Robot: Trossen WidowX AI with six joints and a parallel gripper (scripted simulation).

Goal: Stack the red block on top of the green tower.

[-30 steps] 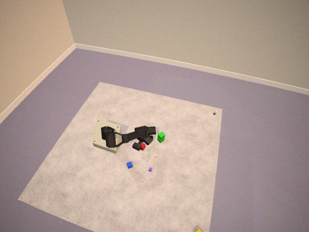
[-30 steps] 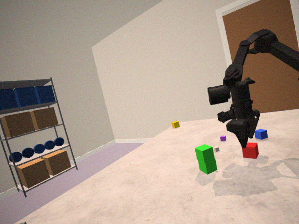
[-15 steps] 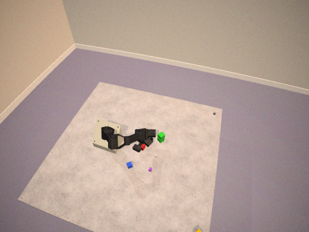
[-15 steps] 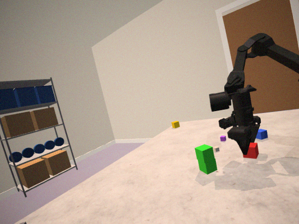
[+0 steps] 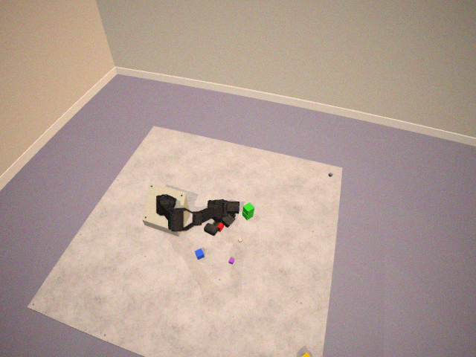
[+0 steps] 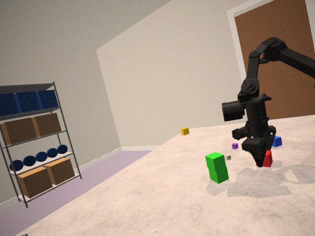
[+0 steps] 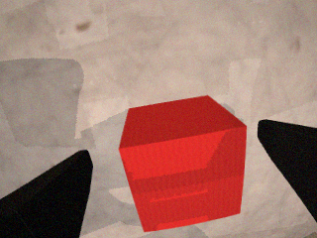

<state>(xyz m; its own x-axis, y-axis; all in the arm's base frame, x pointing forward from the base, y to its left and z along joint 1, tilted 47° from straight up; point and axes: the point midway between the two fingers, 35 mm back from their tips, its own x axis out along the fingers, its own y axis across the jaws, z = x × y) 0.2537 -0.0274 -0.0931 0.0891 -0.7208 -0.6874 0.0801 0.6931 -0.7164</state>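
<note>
My gripper tip is now 130 mm short of the white block and 30 mm to the left of it. The rest, counted from my gripper tip: blue block (180 mm to the right, 20 mm behind, 10 mm above); then purple block (150 mm to the right, 140 mm ahead); then red block (10 mm above).
</note>
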